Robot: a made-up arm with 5 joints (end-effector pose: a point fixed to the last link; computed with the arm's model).
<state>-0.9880 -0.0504 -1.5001 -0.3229 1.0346</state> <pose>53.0 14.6 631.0 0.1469 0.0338 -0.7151 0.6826</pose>
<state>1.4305 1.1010 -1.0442 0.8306 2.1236</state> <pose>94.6 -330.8 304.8 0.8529 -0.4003 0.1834 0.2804</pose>
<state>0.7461 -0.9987 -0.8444 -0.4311 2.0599</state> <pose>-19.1 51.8 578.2 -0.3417 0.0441 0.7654 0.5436</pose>
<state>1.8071 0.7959 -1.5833 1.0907 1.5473</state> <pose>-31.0 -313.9 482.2 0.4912 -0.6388 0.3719 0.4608</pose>
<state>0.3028 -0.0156 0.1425 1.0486 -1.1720</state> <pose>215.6 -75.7 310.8 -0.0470 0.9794 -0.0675 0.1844</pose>
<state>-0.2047 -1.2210 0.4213 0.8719 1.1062</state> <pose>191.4 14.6 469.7 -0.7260 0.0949 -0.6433 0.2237</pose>
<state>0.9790 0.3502 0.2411 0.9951 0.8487</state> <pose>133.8 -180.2 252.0 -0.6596 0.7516 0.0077 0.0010</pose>
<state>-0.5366 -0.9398 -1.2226 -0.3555 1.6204</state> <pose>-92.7 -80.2 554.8 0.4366 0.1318 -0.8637 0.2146</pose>
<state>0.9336 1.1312 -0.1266 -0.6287 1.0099</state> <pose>174.4 -216.1 239.9 0.6065 -0.5619 0.5528 0.1042</pose>
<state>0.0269 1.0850 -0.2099 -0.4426 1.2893</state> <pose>289.1 -22.5 248.8 -0.8324 0.1294 -0.5346 0.0684</pose>
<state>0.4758 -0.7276 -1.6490 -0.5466 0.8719</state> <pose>-109.2 48.5 528.6 0.5210 -0.3468 -0.7751 0.0868</pose>
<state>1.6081 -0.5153 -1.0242 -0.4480 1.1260</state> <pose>31.4 -20.2 615.3 -0.1071 0.1770 0.8175 0.5375</pose>
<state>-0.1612 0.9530 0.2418 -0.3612 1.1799</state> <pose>226.5 14.4 215.7 -0.9267 0.1069 -0.3467 0.0982</pose>
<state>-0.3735 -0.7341 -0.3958 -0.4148 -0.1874</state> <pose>116.2 3.4 593.1 -0.0100 0.0083 -0.4837 0.8751</pose>
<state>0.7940 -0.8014 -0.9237 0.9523 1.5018</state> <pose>62.0 -40.2 611.8 0.3529 -0.1625 0.8616 0.3268</pose>
